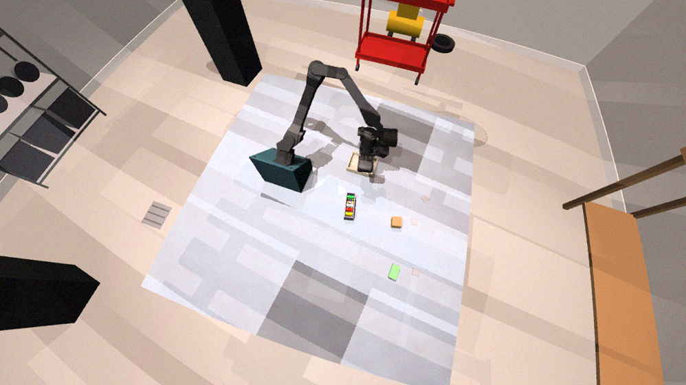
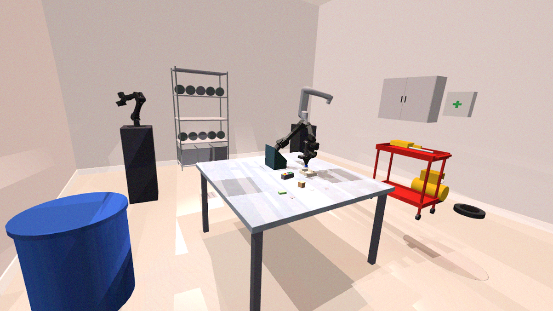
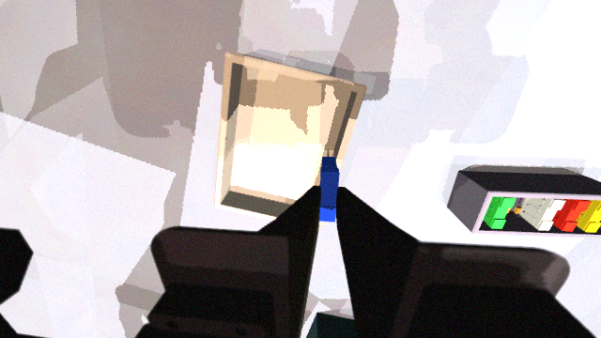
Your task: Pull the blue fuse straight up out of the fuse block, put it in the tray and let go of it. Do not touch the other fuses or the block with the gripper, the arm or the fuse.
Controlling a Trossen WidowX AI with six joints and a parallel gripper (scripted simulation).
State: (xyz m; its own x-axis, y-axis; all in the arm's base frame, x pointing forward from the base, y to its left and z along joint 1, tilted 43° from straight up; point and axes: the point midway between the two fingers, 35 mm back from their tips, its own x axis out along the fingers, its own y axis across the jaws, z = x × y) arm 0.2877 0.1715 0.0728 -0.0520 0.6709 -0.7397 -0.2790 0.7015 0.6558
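My gripper tip is now 9 cm above the beige tray, 3 cm to the right of it and 1 cm past it. The rest, counted from my gripper tip: red fuse (21 cm to the right, 7 cm below, 2 cm ahead); then green fuse (15 cm to the right, 7 cm below); then blue fuse (1 cm below).
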